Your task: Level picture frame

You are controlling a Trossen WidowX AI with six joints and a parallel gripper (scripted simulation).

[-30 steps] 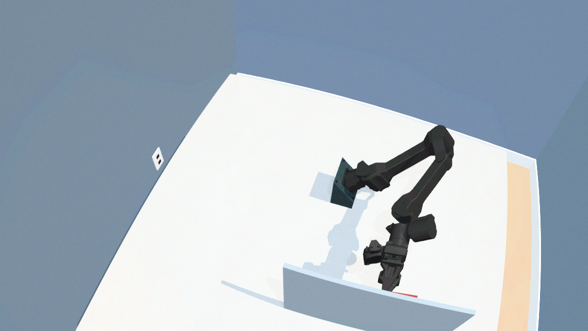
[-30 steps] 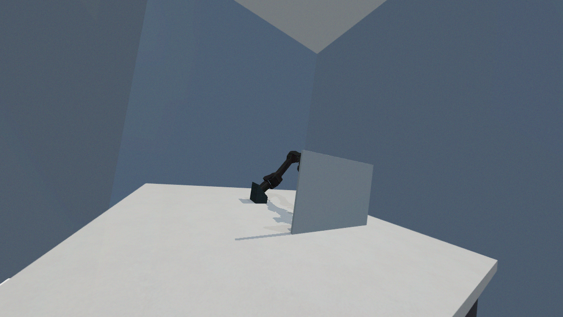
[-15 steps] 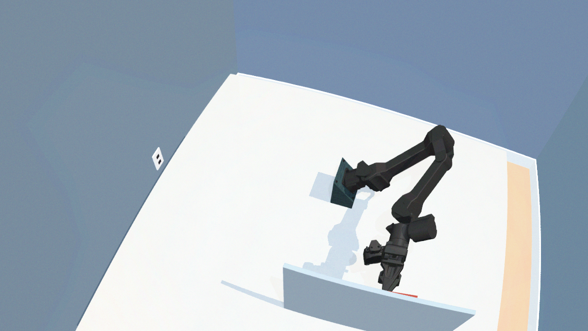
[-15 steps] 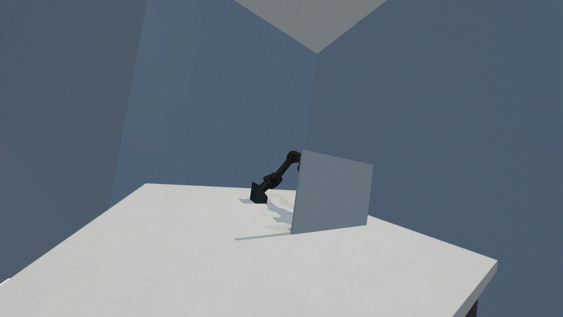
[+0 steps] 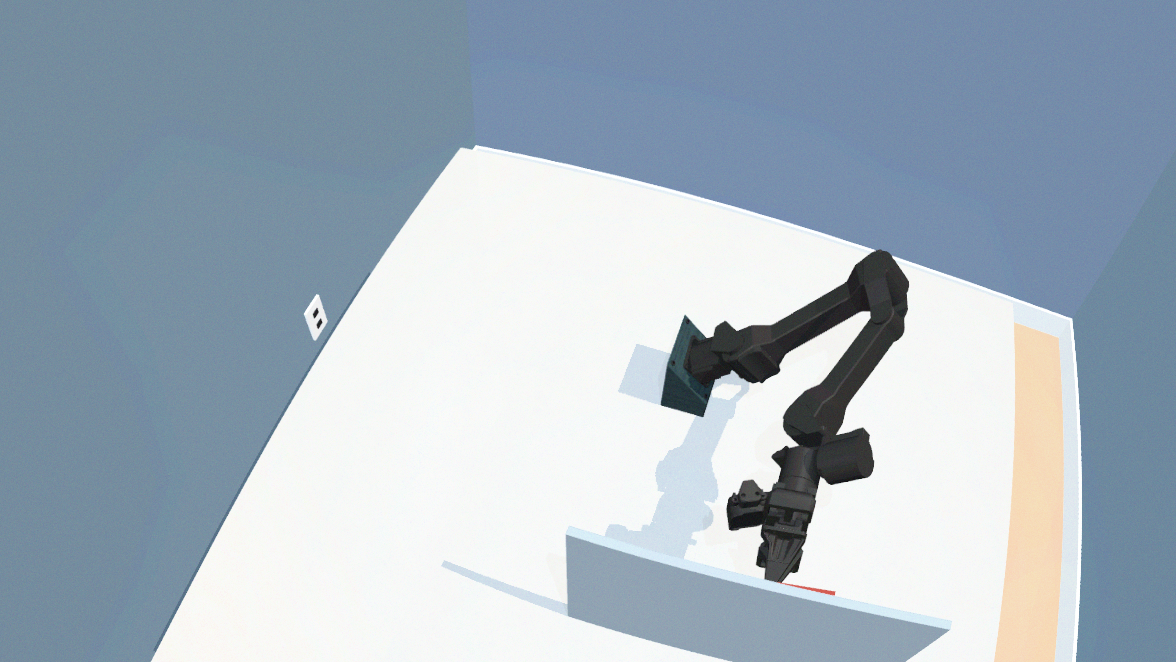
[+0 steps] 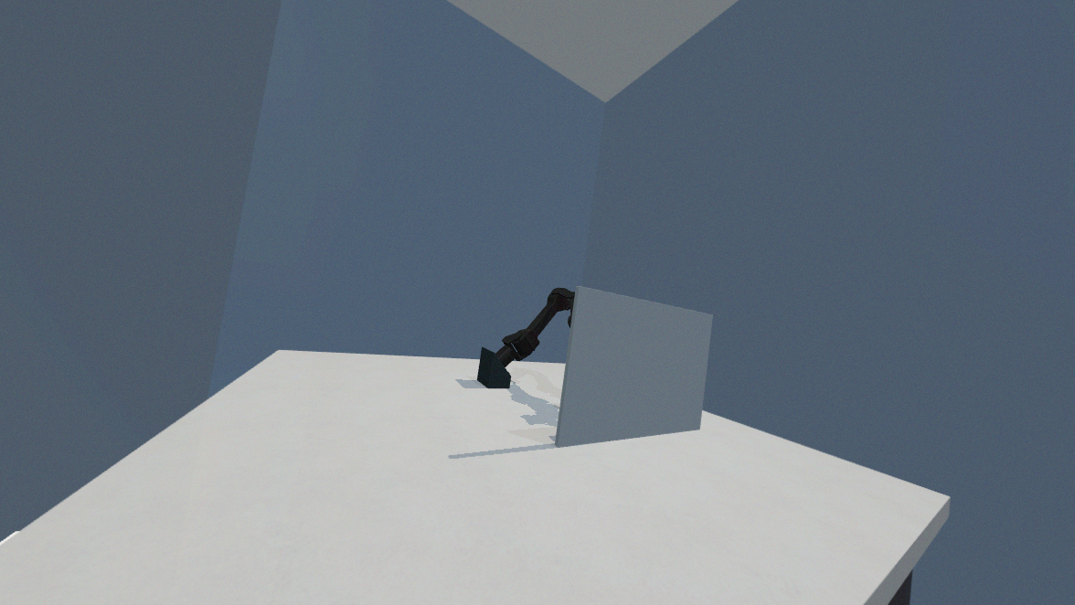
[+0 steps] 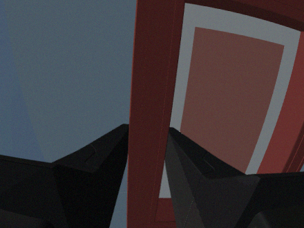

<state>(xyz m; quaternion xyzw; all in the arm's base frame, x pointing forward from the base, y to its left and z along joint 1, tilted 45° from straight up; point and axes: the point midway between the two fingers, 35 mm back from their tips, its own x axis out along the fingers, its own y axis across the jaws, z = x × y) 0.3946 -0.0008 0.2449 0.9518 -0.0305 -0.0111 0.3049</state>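
The picture frame is 10 mm ahead of my gripper tip and 50 mm below it. The rest, counted from my gripper tip: wall panel: 20 mm ahead, 10 mm to the right, 70 mm below.
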